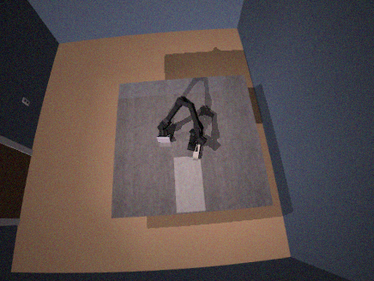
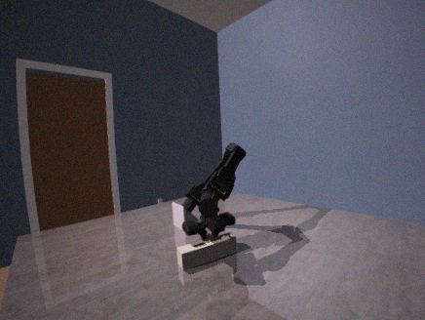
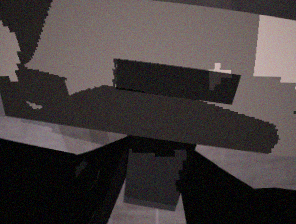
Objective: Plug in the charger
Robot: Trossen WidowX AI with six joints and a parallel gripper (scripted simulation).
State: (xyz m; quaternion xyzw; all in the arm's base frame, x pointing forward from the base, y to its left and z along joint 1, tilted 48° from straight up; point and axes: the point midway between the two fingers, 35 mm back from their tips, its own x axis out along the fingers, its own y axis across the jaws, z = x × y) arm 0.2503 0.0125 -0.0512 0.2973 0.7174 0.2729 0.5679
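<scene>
Now: the two-prong charger 20 mm ahead of my gripper tip and 10 mm above it.
</scene>
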